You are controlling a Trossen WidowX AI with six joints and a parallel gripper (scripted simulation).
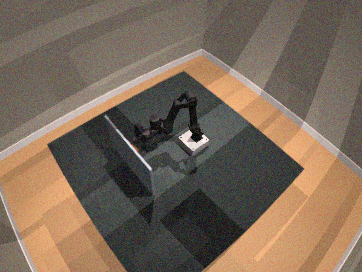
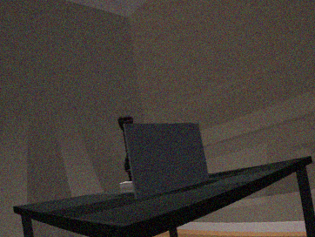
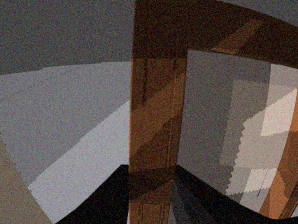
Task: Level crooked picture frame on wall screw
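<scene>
My gripper tip is now 50 mm above the brown wooden picture frame, 20 mm to the right of it and 10 mm short of it. The rest, counted from my gripper tip: wall panel (60 mm below, 20 mm to the left, 20 mm ahead).
</scene>
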